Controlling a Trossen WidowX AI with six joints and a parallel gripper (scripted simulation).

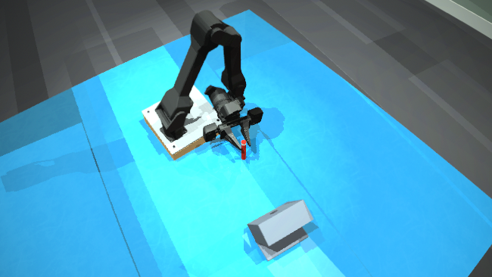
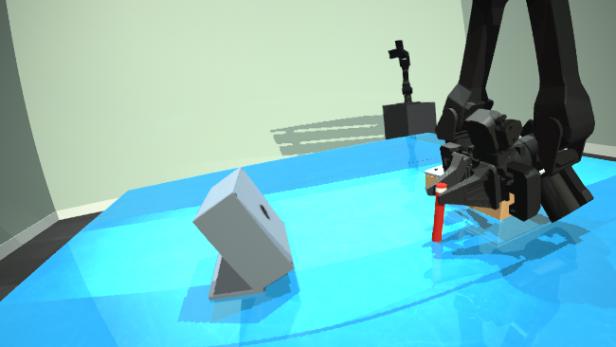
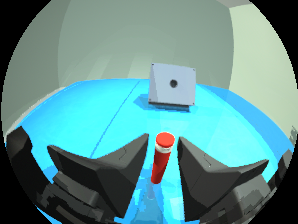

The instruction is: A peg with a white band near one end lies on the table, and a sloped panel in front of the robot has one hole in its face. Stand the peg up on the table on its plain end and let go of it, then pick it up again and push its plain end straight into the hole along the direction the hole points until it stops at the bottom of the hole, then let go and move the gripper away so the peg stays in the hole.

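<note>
Now: the red peg 10 mm behind my gripper tip and 10 mm below it. The rest, counted from my gripper tip: grey sloped panel: 220 mm ahead, 90 mm to the right.
</note>
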